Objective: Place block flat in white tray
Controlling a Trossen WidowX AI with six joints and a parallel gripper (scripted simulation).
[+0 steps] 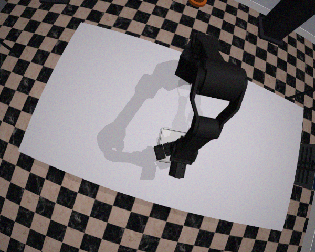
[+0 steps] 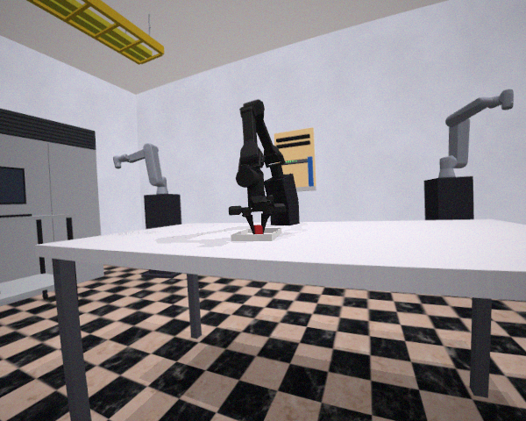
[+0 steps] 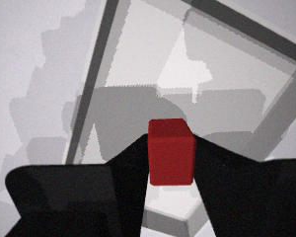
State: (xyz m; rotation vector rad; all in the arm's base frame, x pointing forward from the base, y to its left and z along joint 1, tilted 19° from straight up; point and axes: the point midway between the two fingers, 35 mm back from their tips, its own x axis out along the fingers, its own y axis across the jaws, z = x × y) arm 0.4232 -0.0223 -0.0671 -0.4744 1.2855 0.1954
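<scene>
Right now my hand is 2 cm above the red block. Also, from my hand: white tray 4 cm below.
</scene>
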